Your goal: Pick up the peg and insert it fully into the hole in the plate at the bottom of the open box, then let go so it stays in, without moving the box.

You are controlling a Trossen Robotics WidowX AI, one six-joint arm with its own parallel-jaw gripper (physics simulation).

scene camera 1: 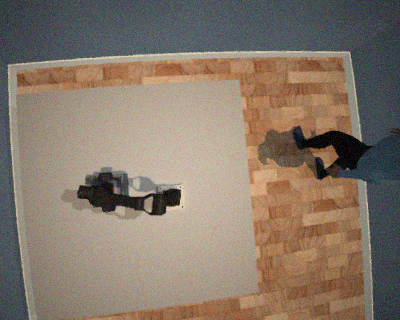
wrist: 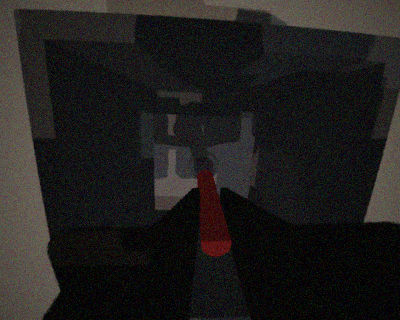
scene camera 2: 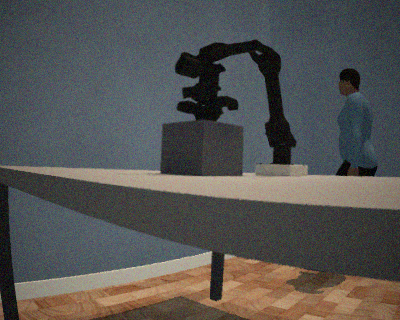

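Pixels of known places: gripper, between the fingertips: [wrist: 209, 194]; arm's base, origin of its link: [scene camera 1: 174, 195] [scene camera 2: 282, 164].
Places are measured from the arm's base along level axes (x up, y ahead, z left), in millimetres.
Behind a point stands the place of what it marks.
The open grey box [scene camera 2: 182, 150] @(x 24, y 419, z -1 mm) [wrist: 75, 25] @(x 100, y 409, z 48 mm) stands on the table below the arm. In the wrist view, the light plate [wrist: 235, 170] @(x 19, y 341, z -48 mm) lies at its bottom, partly in shadow, with a dark round hole [wrist: 204, 162]. My gripper [wrist: 209, 194] @(x 72, y 336, z -19 mm) is shut on the red peg [wrist: 214, 215] @(x 96, y 336, z -19 mm). The peg's far tip overlaps the near edge of the hole in this view; whether it has entered cannot be told. In scene camera 2 the fingers and peg are hidden behind the box walls, with the wide gripper body just above the rim. In scene camera 1 the arm covers them.
The box walls surround the fingers. The arm's white base plate [scene camera 2: 265, 170] @(x -21, y 87, z -2 mm) [scene camera 1: 182, 200] @(x 0, y -45, z 27 mm) stands on the table [scene camera 2: 340, 190] @(x -38, y 622, z 561 mm) [scene camera 1: 150, 270] @(x -39, y 115, z 442 mm), to the right of the box. A person in a blue top [scene camera 2: 356, 125] [scene camera 1: 382, 162] stands beyond the table.
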